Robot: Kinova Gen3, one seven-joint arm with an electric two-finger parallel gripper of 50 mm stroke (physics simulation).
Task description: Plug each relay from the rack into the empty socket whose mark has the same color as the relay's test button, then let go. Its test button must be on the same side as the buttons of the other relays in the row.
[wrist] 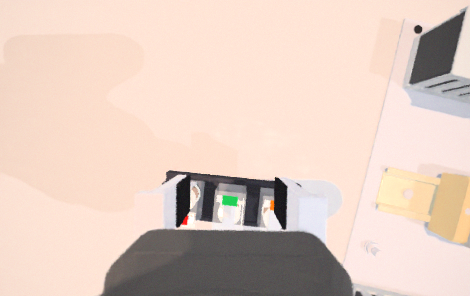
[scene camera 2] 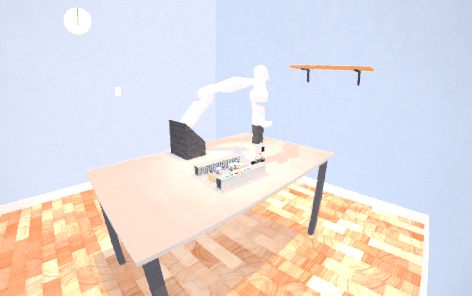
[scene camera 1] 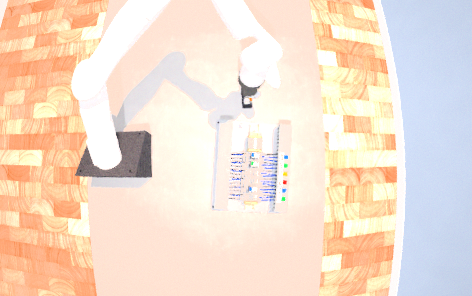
Scene:
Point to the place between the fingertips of my gripper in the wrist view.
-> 232, 194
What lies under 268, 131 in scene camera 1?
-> A white panel.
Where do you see a black rack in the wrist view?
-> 253, 186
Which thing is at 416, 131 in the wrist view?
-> A white panel.

